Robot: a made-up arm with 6 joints. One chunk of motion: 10 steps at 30 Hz.
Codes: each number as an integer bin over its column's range. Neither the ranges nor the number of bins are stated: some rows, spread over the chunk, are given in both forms.
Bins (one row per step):
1: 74 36 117 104 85 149
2: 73 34 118 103 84 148
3: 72 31 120 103 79 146
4: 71 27 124 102 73 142
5: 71 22 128 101 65 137
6: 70 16 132 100 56 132
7: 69 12 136 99 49 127
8: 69 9 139 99 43 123
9: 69 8 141 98 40 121
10: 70 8 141 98 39 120
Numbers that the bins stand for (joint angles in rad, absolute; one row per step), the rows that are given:
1: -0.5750 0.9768 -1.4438 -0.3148 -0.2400 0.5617
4: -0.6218 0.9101 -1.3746 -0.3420 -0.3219 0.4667
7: -0.6531 0.7989 -1.2560 -0.3828 -0.4856 0.2632
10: -0.6375 0.7693 -1.2066 -0.3964 -0.5539 0.1682
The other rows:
2: -0.5906 0.9620 -1.4339 -0.3284 -0.2468 0.5482
3: -0.6062 0.9398 -1.4141 -0.3284 -0.2809 0.5210
5: -0.6218 0.8731 -1.3351 -0.3556 -0.3765 0.3989
6: -0.6375 0.8286 -1.2955 -0.3692 -0.4379 0.3311
8: -0.6531 0.7767 -1.2264 -0.3828 -0.5266 0.2089
9: -0.6531 0.7693 -1.2066 -0.3964 -0.5471 0.1818

